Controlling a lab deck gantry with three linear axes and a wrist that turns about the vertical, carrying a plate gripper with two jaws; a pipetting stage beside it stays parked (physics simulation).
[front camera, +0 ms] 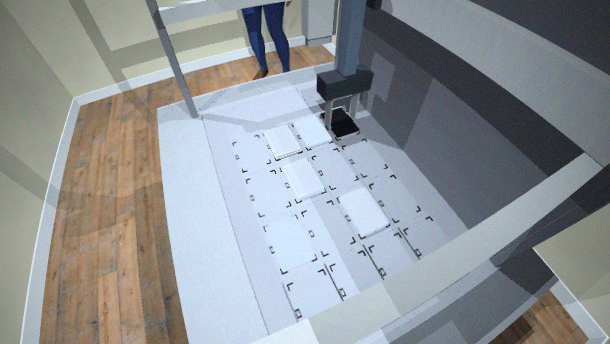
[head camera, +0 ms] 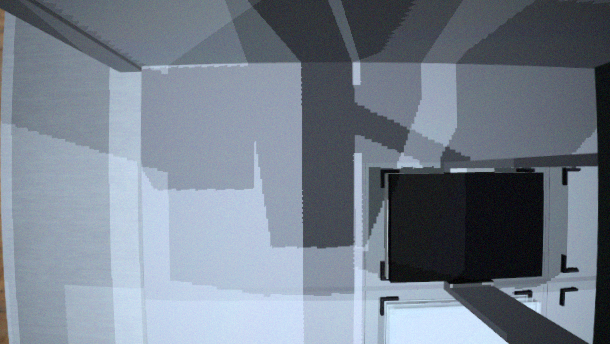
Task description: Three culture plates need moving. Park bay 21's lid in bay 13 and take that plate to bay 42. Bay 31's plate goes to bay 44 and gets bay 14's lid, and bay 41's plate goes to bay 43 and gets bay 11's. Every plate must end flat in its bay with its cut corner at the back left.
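Frame: origin at the robot's base, x ahead, y left, z up, level; millimetres.
Seen in the pictures: gripper, between the fingertips: [front camera: 339, 122] [head camera: 465, 225]; robot's base, origin of its link: [front camera: 233, 143].
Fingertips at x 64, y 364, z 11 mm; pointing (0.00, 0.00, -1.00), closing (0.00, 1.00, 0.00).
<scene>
Offsets run from my fingertips to a thing's top centre. "pt": to the spot under its first point.
A black plate {0 mm ahead, 0 mm left, 6 mm up} [front camera: 342, 121] [head camera: 465, 227] lies flat in bay 41 at the back right; its light lower edge shows. My gripper [front camera: 341, 122] [head camera: 468, 227] is low over it, shut on its two long sides. Bay 31's clear-lidded plate {0 mm ahead, 107 mm right, 6 mm up} [front camera: 312, 131] [head camera: 427, 322] is beside it. Bay 21's white plate {0 mm ahead, 214 mm right, 4 mm up} [front camera: 283, 141] sits left of that. A clear lid {328 mm ahead, 321 mm right, 3 mm down} [front camera: 290, 241] lies flat in bay 13. Bays 42, 43, 44, 11 and 14 show no plate or lid in the front view. The cut corners are too small or hidden to tell.
Other plates stand in bay 22 {pt 171 mm ahead, 213 mm right, 4 mm up} [front camera: 303, 178] and bay 33 {pt 335 mm ahead, 109 mm right, 4 mm up} [front camera: 364, 211]. A dark wall panel [front camera: 425, 125] runs along the deck's right side. A frame post [front camera: 175, 65] stands at the back left. A person [front camera: 267, 35] stands behind the deck.
</scene>
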